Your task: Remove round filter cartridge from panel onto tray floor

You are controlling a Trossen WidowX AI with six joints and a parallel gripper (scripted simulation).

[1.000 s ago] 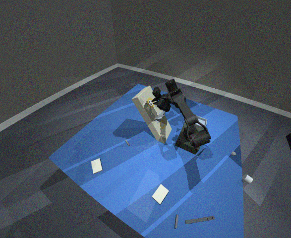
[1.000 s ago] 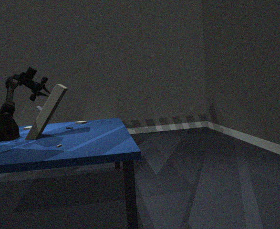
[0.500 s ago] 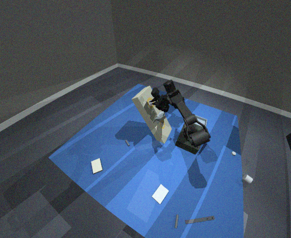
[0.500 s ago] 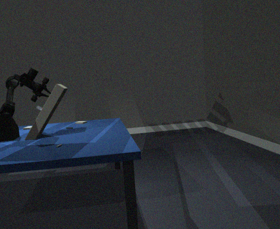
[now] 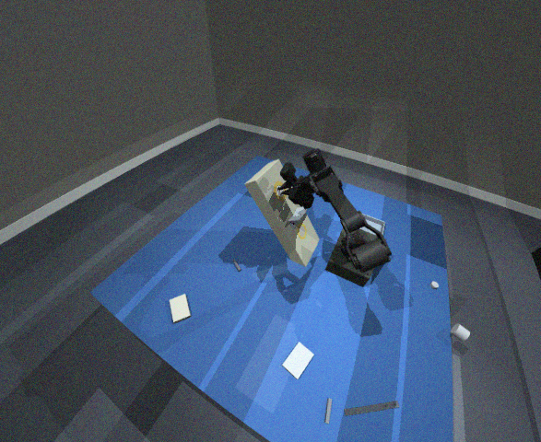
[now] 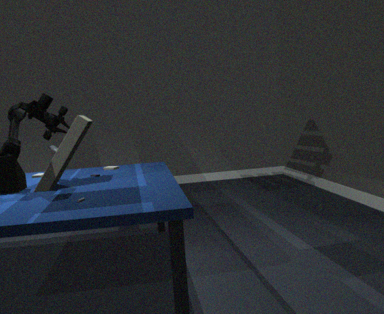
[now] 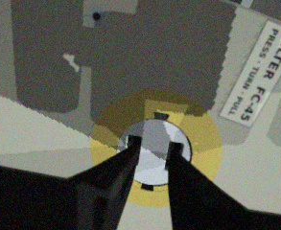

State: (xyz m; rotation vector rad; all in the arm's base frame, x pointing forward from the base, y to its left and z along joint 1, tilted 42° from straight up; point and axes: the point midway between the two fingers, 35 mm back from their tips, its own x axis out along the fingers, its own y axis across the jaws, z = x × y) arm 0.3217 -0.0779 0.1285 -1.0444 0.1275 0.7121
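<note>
Right now my gripper tip is 1 cm short of the white round filter cartridge and 1 cm above it. The rest, counted from my gripper tip: grey ledge: 8 cm behind, 1 cm to the right, 10 cm below.
</note>
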